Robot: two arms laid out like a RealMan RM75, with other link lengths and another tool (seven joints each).
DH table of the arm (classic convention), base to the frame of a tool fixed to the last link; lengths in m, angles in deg. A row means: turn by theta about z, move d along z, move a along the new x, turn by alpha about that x. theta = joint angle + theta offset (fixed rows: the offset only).
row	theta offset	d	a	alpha
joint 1	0	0.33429	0	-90
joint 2	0	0	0	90
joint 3	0	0.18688	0	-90
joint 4	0	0	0	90
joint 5	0	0.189	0	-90
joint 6	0	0	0	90
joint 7	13.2	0.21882	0.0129	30
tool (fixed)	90	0.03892	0	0
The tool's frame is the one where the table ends.
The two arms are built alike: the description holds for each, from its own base.
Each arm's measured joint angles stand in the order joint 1, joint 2, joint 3, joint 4, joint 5, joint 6, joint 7.
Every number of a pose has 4 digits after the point. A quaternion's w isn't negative.
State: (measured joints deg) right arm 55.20 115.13 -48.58 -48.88 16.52 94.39 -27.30; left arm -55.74 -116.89 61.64 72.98 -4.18 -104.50 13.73
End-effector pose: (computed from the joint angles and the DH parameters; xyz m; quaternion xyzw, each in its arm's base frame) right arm 0.2297 0.3356 0.0722 -0.0841 0.8732 0.0415 0.4783; left arm -0.1910 0.3891 0.1452 -0.7217 0.2957 0.6195 0.0893
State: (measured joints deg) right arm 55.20 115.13 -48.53 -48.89 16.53 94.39 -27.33; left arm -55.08 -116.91 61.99 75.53 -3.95 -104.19 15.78
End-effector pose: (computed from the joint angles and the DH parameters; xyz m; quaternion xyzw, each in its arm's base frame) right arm 0.2296 0.3357 0.0722 -0.0841 0.8734 0.0417 0.4779; left arm -0.1856 0.3946 0.1519 -0.7088 0.3139 0.6229 0.1050
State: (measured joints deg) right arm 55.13 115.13 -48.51 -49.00 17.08 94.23 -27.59; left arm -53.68 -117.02 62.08 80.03 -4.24 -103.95 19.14
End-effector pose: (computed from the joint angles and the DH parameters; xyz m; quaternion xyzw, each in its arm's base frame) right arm 0.2278 0.3369 0.0714 -0.0864 0.8752 0.0446 0.4740; left arm -0.1762 0.4008 0.1617 -0.6917 0.3409 0.6231 0.1304
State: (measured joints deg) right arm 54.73 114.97 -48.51 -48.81 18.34 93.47 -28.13; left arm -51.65 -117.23 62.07 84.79 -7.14 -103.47 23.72
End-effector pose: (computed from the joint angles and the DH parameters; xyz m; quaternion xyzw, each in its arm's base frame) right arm 0.2264 0.3392 0.0695 -0.0880 0.8790 0.0509 0.4660; left arm -0.1616 0.4046 0.1637 -0.6787 0.3831 0.6064 0.1576
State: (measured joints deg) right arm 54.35 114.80 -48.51 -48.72 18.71 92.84 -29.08; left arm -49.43 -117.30 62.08 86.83 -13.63 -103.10 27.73
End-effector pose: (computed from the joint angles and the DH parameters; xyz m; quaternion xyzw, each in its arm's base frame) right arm 0.2281 0.3413 0.0700 -0.0926 0.8788 0.0558 0.4648; left arm -0.1473 0.4003 0.1488 -0.6849 0.4285 0.5642 0.1702
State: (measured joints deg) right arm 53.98 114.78 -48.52 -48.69 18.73 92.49 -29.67; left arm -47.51 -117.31 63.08 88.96 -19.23 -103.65 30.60
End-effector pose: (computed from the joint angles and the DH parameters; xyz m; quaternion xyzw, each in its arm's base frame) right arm 0.2305 0.3415 0.0703 -0.0947 0.8782 0.0574 0.4654; left arm -0.1333 0.3920 0.1355 -0.6857 0.4692 0.5280 0.1756
